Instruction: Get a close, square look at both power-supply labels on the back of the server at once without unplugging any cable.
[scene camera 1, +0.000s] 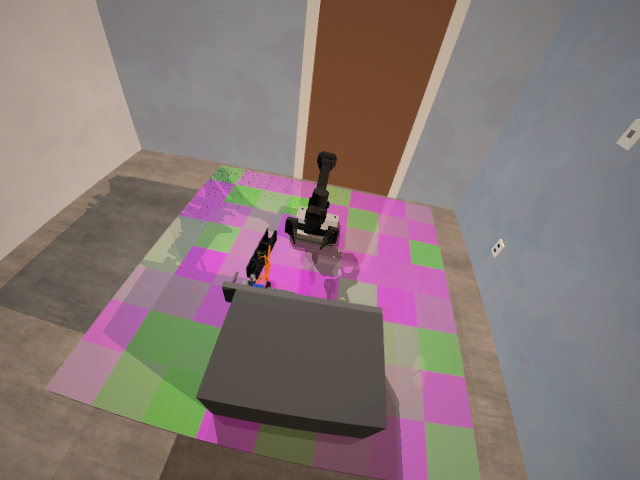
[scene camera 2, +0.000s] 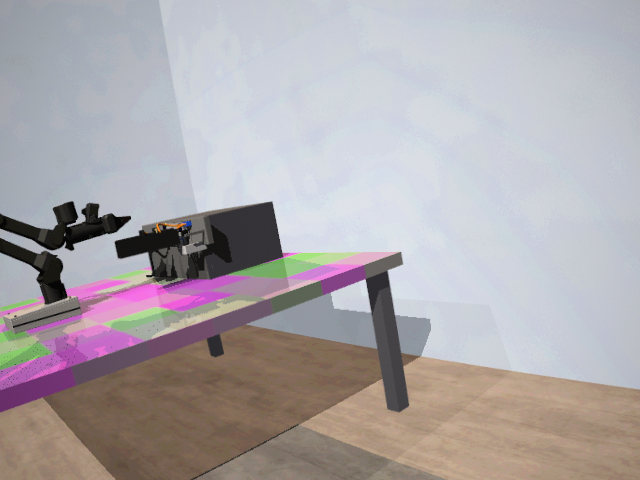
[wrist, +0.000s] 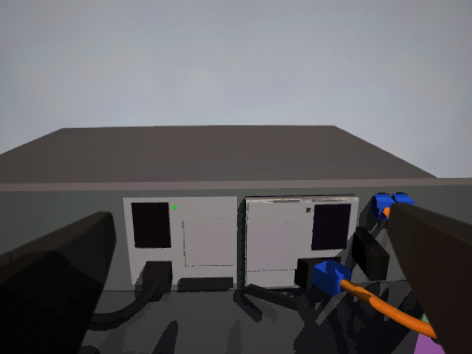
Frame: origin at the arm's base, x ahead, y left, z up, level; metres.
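Seen in the pictures: gripper, fingertip midpoint: (scene camera 1: 307, 245) (scene camera 2: 126, 218) (wrist: 252, 222); arm's base at its link origin: (scene camera 2: 55, 300).
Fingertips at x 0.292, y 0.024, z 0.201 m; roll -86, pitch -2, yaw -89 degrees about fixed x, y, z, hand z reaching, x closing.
Pixels of each thing's top centre, then the offset from my fingertips to it. "pt": a spot on its surface instead. Level surfaces: height alone.
- left power supply at a spot on its surface: (wrist: 202, 207) pt dx +0.159, dy +0.032, dz -0.057 m
- pale label at a spot on its surface: (wrist: 210, 245) pt dx +0.159, dy +0.026, dz -0.089 m
- right power supply at a spot on its surface: (wrist: 275, 211) pt dx +0.153, dy -0.023, dz -0.057 m
- black cord at a spot on its surface: (wrist: 150, 295) pt dx +0.127, dy +0.069, dz -0.115 m
- blue plug at its top centre: (wrist: 329, 265) dx +0.151, dy -0.067, dz -0.102 m
- orange cable at a spot on its surface: (wrist: 395, 312) pt dx +0.098, dy -0.102, dz -0.109 m
- checkered table at its surface level: dz -0.249 m
The grey server (scene camera 1: 294, 356) (scene camera 2: 248, 242) (wrist: 200, 155) stands on the table, its back facing my arm. In the wrist view, the left power supply (wrist: 202, 207) has a green light and a pale label (wrist: 210, 245); the right power supply (wrist: 275, 211) has a dark light and another pale label (wrist: 272, 246). Both labels show whole below the middle, fairly level, seen slightly from above; no print is readable. My gripper (scene camera 1: 310, 240) (scene camera 2: 128, 220) (wrist: 252, 222) is open and empty, held back from the server's rear, its fingers flanking both supplies.
A black cord (wrist: 150, 295) is plugged into the left supply. A blue plug (wrist: 330, 276) with an orange cable (wrist: 395, 312) (scene camera 1: 267, 263) (scene camera 2: 168, 225) sits low right. A black cable arm (scene camera 1: 258, 255) (scene camera 2: 144, 243) juts from the server's rear over the checkered table (scene camera 1: 444, 351) (scene camera 2: 294, 266).
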